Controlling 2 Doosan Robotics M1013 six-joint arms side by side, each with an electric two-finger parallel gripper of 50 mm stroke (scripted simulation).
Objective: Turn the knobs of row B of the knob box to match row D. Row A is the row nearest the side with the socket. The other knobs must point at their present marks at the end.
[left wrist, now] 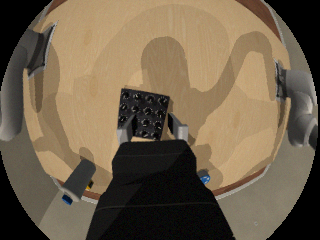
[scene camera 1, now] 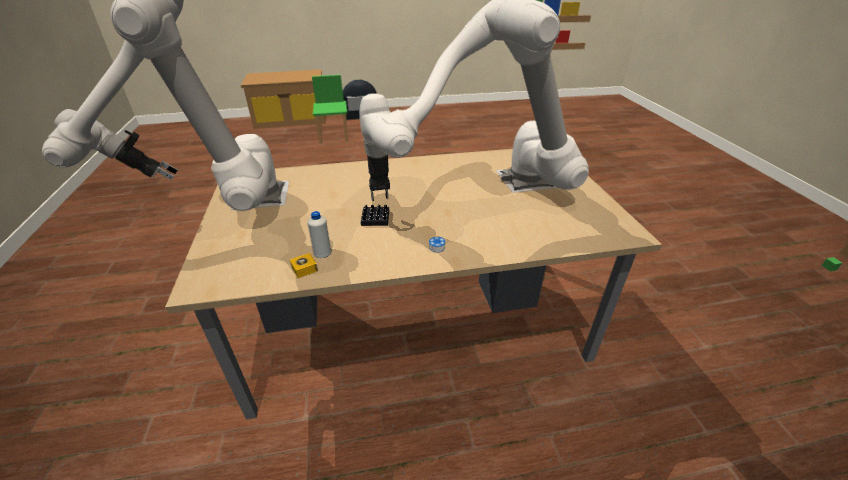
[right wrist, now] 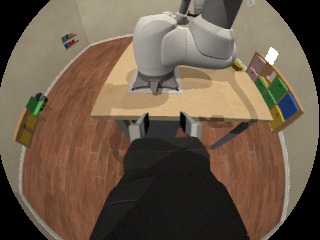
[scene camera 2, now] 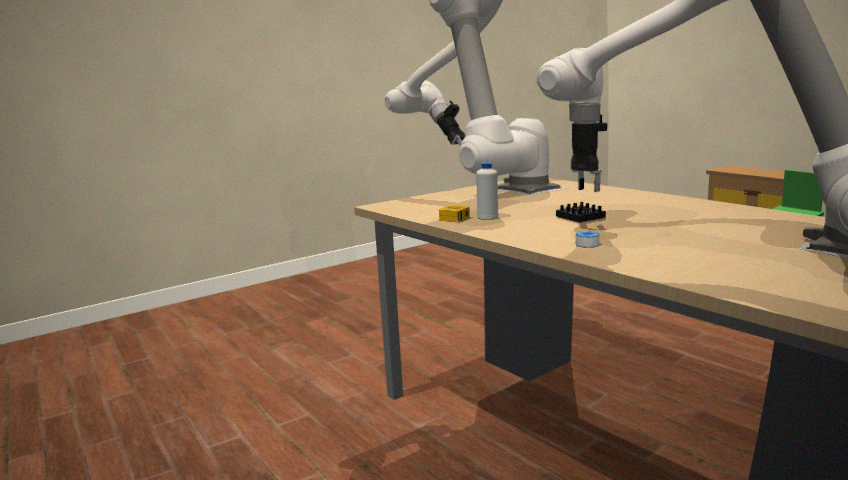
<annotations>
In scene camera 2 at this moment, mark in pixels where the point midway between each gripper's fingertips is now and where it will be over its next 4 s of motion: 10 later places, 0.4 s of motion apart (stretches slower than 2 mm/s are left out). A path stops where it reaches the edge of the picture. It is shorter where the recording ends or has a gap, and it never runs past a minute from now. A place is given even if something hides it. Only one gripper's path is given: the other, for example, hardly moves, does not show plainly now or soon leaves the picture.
My left gripper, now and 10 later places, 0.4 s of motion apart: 589, 190; 587, 189; 587, 191; 587, 195; 587, 199; 587, 202; 587, 204; 587, 207; 587, 203; 587, 195; 587, 194
</annotations>
